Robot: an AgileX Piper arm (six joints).
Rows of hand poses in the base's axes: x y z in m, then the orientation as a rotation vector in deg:
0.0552, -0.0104, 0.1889, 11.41, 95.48, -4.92
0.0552, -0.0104, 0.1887, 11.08, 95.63, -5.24
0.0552, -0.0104, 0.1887, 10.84, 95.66, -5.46
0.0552, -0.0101, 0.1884, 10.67, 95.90, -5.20
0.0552, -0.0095, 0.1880, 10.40, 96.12, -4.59
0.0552, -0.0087, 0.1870, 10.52, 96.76, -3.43
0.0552, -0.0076, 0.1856, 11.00, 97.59, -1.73
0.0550, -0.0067, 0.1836, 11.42, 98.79, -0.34
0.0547, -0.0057, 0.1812, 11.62, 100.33, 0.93
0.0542, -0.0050, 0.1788, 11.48, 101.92, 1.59
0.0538, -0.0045, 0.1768, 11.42, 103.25, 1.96
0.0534, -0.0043, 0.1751, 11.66, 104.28, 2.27
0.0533, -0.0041, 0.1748, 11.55, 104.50, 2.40
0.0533, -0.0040, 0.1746, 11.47, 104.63, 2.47
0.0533, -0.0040, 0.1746, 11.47, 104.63, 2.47
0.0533, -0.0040, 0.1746, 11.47, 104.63, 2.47
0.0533, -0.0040, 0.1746, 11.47, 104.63, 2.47
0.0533, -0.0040, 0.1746, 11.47, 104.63, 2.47
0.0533, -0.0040, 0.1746, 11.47, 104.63, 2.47
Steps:
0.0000, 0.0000, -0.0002, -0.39, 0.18, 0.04
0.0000, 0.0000, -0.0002, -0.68, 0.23, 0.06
0.0000, 0.0003, -0.0005, -0.59, 0.44, 0.34
0.0000, 0.0009, -0.0009, -0.33, 0.59, 0.89
0.0000, 0.0017, -0.0019, 0.54, 1.12, 1.54
0.0000, 0.0028, -0.0033, 2.00, 1.80, 2.27
-0.0002, 0.0037, -0.0053, 3.25, 2.88, 2.87
-0.0005, 0.0047, -0.0077, 4.30, 4.32, 3.56
-0.0010, 0.0054, -0.0101, 4.76, 5.86, 4.11
-0.0014, 0.0059, -0.0121, 5.06, 7.15, 4.42
-0.0018, 0.0061, -0.0138, 5.47, 8.16, 4.49
-0.0019, 0.0063, -0.0141, 5.51, 8.37, 4.64
-0.0019, 0.0064, -0.0143, 5.52, 8.49, 4.74
-0.0019, 0.0064, -0.0143, 5.52, 8.49, 4.74
-0.0019, 0.0064, -0.0143, 5.52, 8.49, 4.74
-0.0019, 0.0064, -0.0143, 5.52, 8.49, 4.74
-0.0019, 0.0064, -0.0143, 5.52, 8.49, 4.74
-0.0019, 0.0064, -0.0143, 5.52, 8.49, 4.74

